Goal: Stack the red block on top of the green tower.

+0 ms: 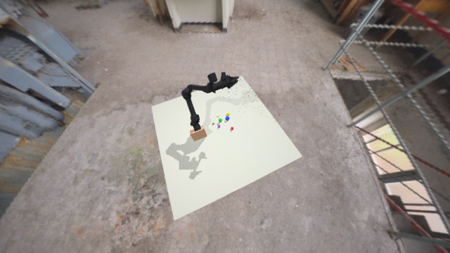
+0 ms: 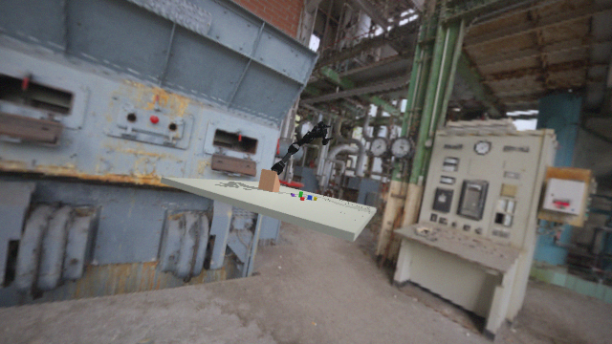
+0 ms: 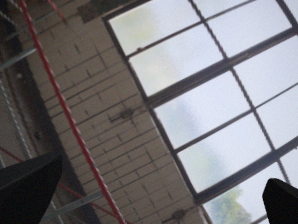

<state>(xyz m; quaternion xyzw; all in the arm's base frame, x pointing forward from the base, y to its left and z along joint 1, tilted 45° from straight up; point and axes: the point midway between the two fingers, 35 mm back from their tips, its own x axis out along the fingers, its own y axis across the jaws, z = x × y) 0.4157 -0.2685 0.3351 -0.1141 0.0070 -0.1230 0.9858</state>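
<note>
Now: gripper tip 55 cm above the red block, 11 cm to the left of it and 10 cm past it. The rest, counted from my gripper tip: small white block (56 cm below, 17 cm behind, 11 cm to the left); yellow block (55 cm below, 8 cm to the left, 6 cm behind); blue block (55 cm below, 9 cm behind, 2 cm to the left).
</note>
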